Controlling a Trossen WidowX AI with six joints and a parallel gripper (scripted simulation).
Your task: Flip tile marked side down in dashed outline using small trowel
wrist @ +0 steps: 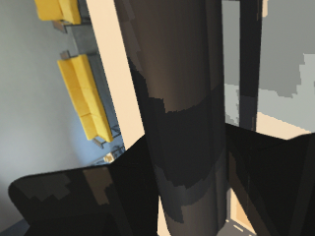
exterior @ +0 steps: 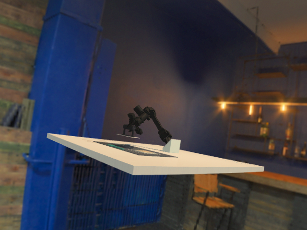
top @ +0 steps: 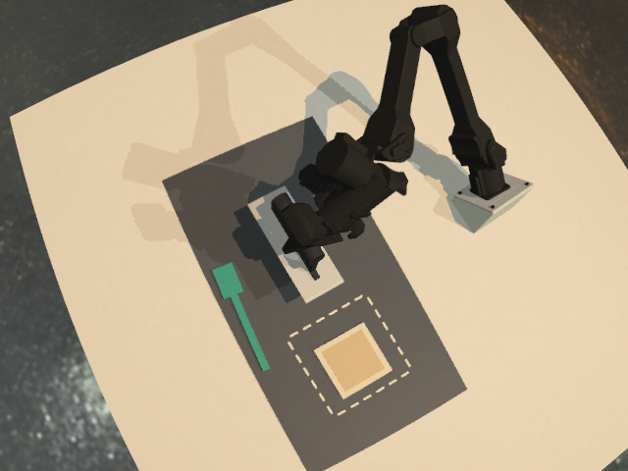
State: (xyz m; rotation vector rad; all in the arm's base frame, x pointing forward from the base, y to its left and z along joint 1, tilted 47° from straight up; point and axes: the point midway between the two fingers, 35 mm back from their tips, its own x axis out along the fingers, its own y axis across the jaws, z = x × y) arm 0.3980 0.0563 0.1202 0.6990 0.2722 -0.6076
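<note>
The green trowel is 13 cm below my gripper tip, 11 cm ahead of it and 2 cm to the left of it. Round my gripper tip: dark mat (15 cm below, 4 cm to the left, 3 cm behind); tile (20 cm to the left, 13 cm below, 3 cm behind).
</note>
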